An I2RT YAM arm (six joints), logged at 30 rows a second.
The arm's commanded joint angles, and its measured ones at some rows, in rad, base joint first. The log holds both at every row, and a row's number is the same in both.
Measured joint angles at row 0:
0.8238 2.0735 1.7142 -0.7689 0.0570 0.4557
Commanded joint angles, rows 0 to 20:
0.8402 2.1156 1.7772 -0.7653 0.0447 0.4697
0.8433 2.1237 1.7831 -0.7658 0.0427 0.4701
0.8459 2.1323 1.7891 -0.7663 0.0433 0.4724
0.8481 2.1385 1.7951 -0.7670 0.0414 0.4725
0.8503 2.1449 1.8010 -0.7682 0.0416 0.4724
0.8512 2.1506 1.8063 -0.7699 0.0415 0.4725
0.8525 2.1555 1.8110 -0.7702 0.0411 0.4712
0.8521 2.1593 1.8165 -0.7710 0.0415 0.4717
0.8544 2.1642 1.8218 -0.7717 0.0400 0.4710
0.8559 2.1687 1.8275 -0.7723 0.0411 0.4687
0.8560 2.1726 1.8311 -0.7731 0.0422 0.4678
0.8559 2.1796 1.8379 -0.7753 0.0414 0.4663
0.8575 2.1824 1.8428 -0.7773 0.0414 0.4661
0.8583 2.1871 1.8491 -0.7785 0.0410 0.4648
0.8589 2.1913 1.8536 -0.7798 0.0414 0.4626
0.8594 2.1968 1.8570 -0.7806 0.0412 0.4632
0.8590 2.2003 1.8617 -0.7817 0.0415 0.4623
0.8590 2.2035 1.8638 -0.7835 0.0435 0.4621
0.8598 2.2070 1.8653 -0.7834 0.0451 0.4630
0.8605 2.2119 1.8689 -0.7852 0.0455 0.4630
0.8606 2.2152 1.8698 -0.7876 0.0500 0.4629
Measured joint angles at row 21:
0.8555 2.1975 1.8210 -0.7807 0.0452 0.4622
